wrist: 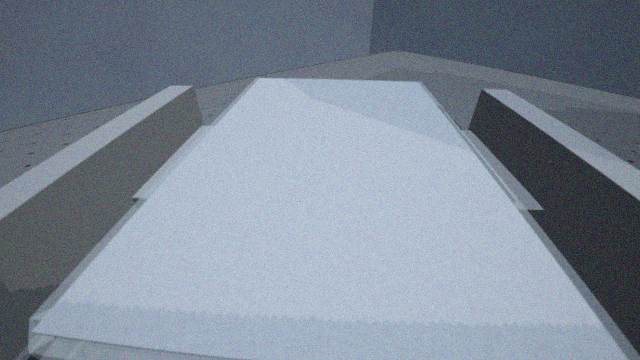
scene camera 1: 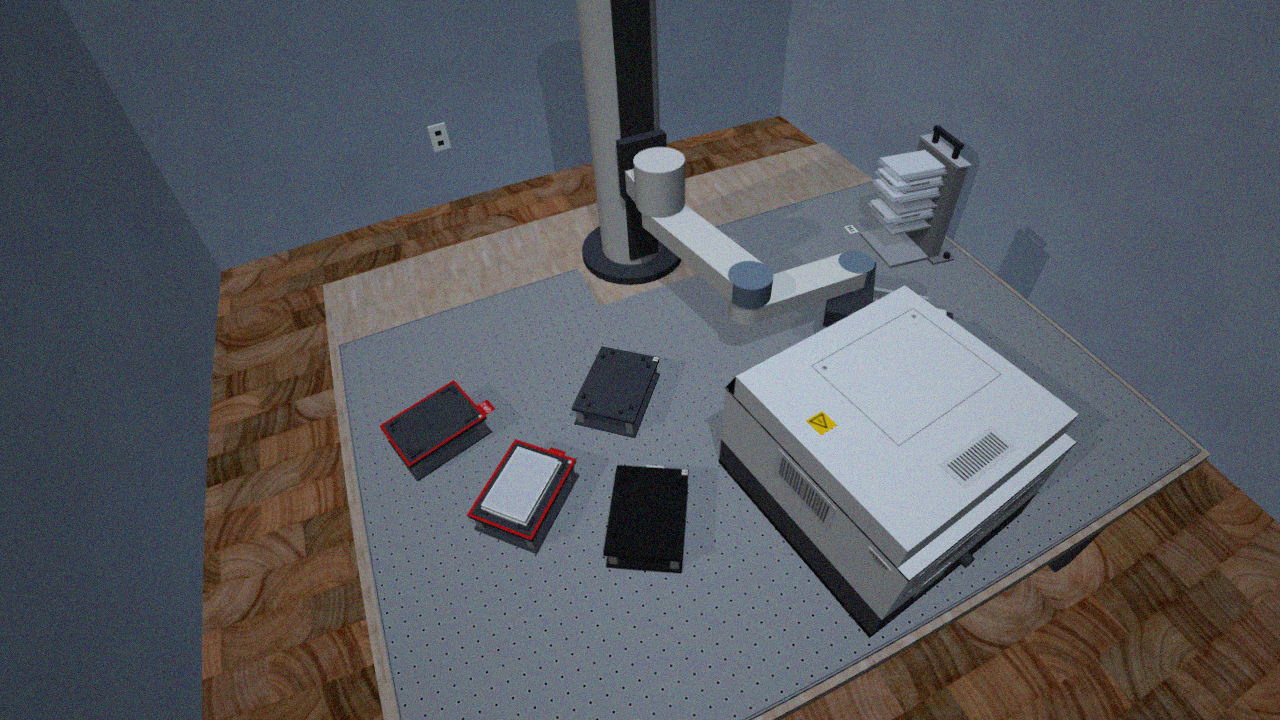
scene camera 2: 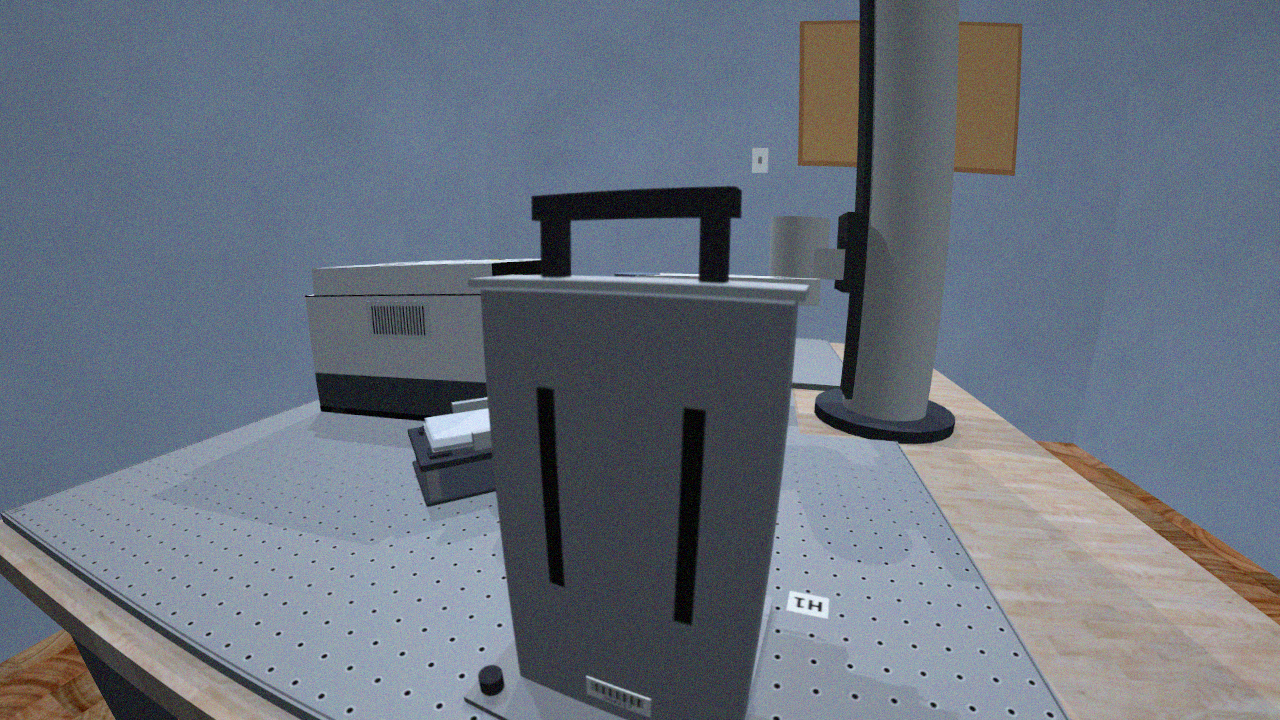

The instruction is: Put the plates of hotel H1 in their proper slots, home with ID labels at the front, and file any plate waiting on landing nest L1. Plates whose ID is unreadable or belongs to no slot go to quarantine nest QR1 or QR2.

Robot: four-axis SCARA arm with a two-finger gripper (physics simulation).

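Frame: origin at the arm's base, x left, y down, z back, level; millimetres.
Where they show: gripper, fingertip midpoint: [wrist: 333, 112] [scene camera 2: 461, 424]; arm's base, origin of the base link: [scene camera 1: 633, 252] [scene camera 2: 881, 417].
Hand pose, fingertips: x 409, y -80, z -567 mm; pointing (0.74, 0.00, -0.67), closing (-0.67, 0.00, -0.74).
Observation:
Things, the pixels of their top centre, and the offset from my fingertips. "spot": a spot on its surface instead.
- white lidded plate, middle of its top: [wrist: 333, 133] [scene camera 2: 480, 419] dx -17, dy -2, dz +15 mm
- dark nest, surface spot: [scene camera 2: 452, 481] spot: dx +28, dy +62, dz -2 mm
- white plate, middle of its top: [scene camera 1: 521, 482] dx -853, dy +3, dz -8 mm
- large white instrument, middle of its top: [scene camera 1: 907, 394] [scene camera 2: 451, 261] dx -312, dy -185, dz -237 mm
- H1 label, surface spot: [scene camera 2: 808, 604] [scene camera 1: 851, 229] spot: dx +119, dy +67, dz +391 mm
My gripper [wrist: 333, 112] is shut on a white lidded plate [wrist: 320, 210] [scene camera 2: 458, 430], held level by its long sides. No ID label is readable on it. In scene camera 2 this plate is at a dark nest [scene camera 2: 452, 481], low over it or on it; I cannot tell whether they touch. Hotel H1 [scene camera 1: 947, 192] [scene camera 2: 640, 358] stands at the right back with a stack of several white plates [scene camera 1: 908, 189], a gap in its lower part; scene camera 2 sees its back. A white plate [scene camera 1: 524, 483] lies on a red-rimmed nest [scene camera 1: 477, 514]. Another red-rimmed nest [scene camera 1: 434, 422] bears no plate.
Two dark stands [scene camera 1: 617, 386] [scene camera 1: 647, 514] are mid-table. A large white instrument [scene camera 1: 895, 385] [scene camera 2: 393, 349] hides the gripper in scene camera 1. The arm's column [scene camera 1: 604, 134] [scene camera 2: 908, 223] rises at the back. An H1 label [scene camera 2: 808, 604] [scene camera 1: 851, 229] lies beside the hotel.

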